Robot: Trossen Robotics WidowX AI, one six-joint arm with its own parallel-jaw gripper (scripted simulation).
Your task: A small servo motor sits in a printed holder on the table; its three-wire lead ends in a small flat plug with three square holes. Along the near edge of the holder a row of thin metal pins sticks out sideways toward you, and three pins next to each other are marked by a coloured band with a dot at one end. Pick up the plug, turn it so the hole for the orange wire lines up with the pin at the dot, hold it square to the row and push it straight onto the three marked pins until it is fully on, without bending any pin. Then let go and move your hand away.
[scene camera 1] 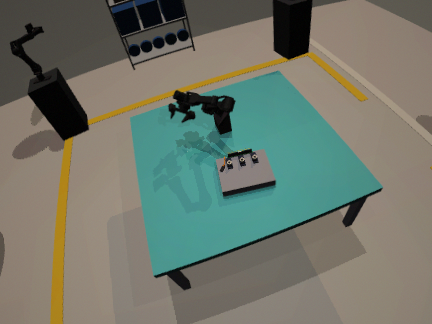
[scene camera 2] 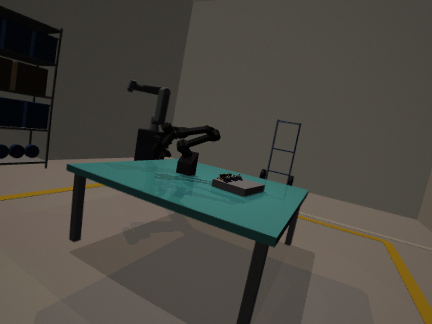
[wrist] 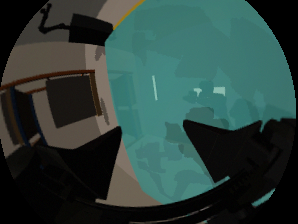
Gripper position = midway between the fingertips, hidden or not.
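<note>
The wrist view gives you my gripper [wrist: 153,126], which is open and holding nothing, and then scene camera 1 has a grey holder [scene camera 1: 252,176].
</note>
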